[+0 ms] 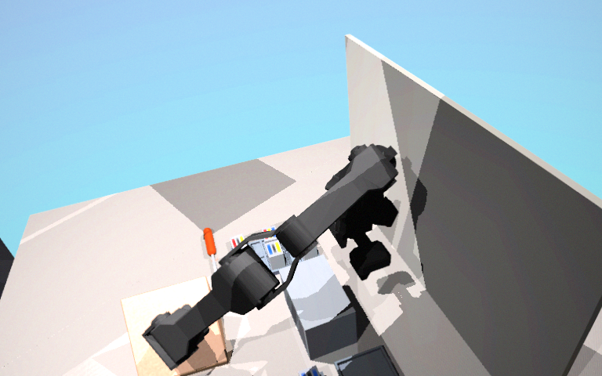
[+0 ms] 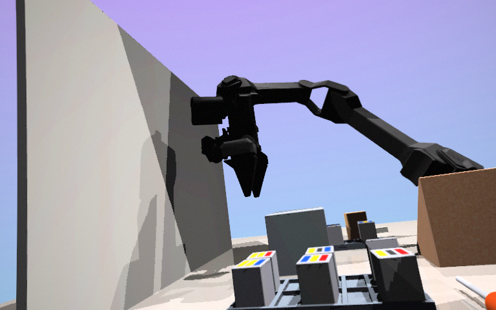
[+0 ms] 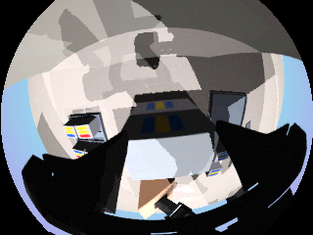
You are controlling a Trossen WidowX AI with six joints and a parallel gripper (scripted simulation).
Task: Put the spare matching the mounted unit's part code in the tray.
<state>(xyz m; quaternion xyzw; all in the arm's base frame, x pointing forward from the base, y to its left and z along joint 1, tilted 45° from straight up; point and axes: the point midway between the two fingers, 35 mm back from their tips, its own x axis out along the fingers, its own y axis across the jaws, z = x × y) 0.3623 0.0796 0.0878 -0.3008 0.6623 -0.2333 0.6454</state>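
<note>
The blue-grey tray is 18 cm to the right of my gripper tip, 13 cm below it and 3 cm behind it. From my gripper tip the other things lie so: mounted unit: 9 cm below, 8 cm behind; grey wall: 16 cm ahead, 9 cm above, 2 cm to the left.
</note>
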